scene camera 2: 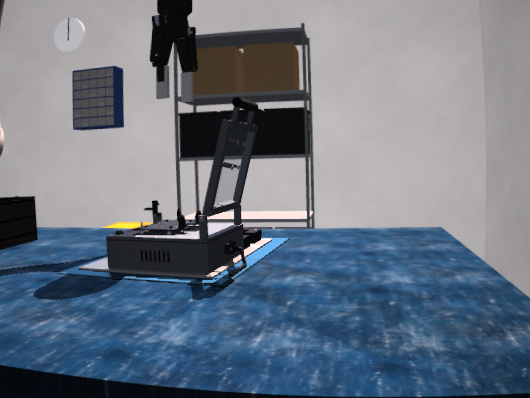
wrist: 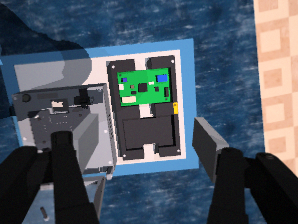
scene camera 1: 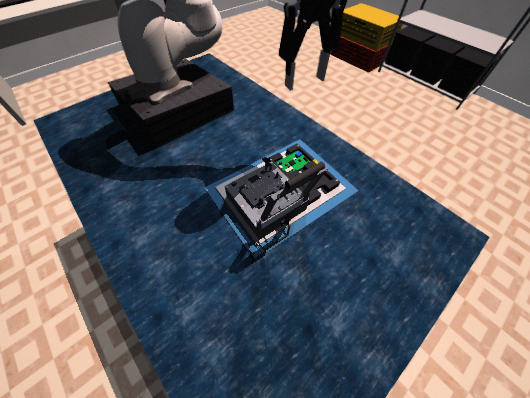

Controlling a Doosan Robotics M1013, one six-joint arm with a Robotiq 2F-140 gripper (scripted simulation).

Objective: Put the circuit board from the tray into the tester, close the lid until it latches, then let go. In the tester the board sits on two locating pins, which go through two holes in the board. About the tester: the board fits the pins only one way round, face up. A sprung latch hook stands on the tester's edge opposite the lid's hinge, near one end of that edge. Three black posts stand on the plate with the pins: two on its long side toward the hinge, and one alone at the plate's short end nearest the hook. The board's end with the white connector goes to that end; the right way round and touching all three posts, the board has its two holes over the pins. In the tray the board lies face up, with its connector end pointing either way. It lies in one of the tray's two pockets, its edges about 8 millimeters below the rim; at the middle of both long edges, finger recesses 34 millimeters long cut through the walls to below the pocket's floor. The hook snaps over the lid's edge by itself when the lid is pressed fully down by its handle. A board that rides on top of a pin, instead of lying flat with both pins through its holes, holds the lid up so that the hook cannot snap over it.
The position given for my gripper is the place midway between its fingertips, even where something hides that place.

Observation:
I see my gripper [scene camera 2: 175, 100], a green circuit board [wrist: 150, 86] and a tester lid [scene camera 2: 235, 144].
My gripper shows as well in the wrist view [wrist: 146, 129] and in scene camera 1 [scene camera 1: 304, 83]. The tester lid also shows in scene camera 1 [scene camera 1: 299, 186].

